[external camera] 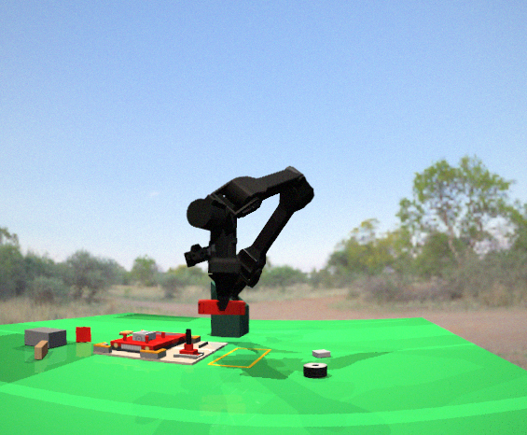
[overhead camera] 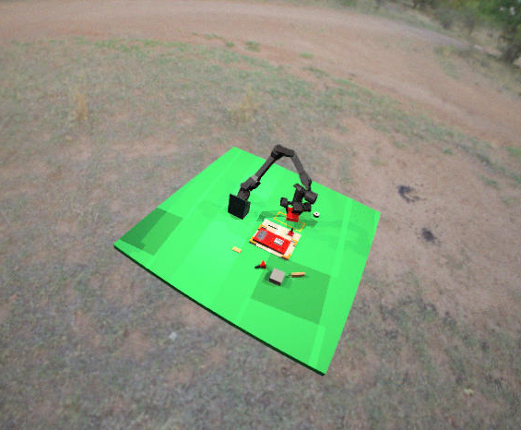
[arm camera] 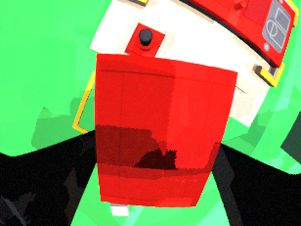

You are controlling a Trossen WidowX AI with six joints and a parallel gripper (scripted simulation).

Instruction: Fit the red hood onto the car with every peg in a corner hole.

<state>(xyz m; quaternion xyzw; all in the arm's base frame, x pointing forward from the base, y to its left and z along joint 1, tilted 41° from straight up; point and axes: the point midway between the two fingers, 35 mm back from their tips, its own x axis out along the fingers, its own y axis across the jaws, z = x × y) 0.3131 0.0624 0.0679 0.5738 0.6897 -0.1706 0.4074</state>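
Now: gripper tip 10 mm short of the grey engine block, 180 mm to the left of it and 80 mm above it. The rest, counted from my gripper tip: red hood (right at my gripper tip); then pale jig (10 mm behind, 160 mm to the right, 90 mm below); then small grey block (40 mm behind, 200 mm to the left, 100 mm below).
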